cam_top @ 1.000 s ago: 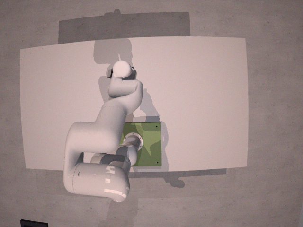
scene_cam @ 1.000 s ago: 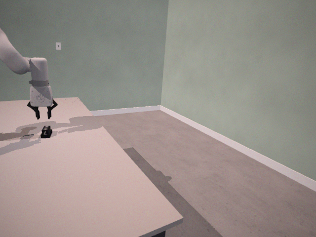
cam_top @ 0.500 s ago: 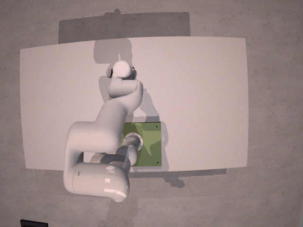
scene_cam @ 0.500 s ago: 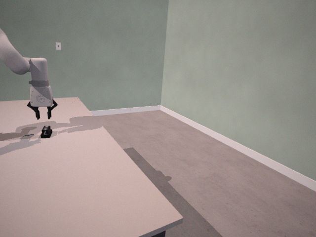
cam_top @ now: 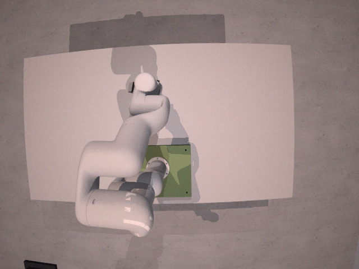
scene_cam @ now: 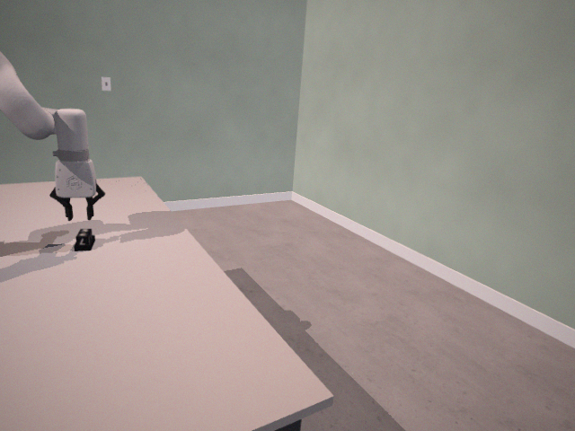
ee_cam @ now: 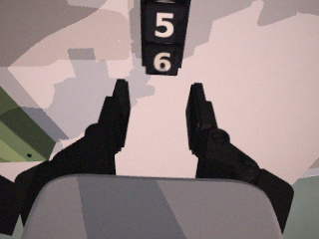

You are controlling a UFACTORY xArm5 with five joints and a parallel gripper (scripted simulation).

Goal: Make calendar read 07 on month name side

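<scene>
My hand is 80 mm above the black cube. From my hand the other things lie so: black calendar tray (20 mm to the left, 100 mm below).
</scene>
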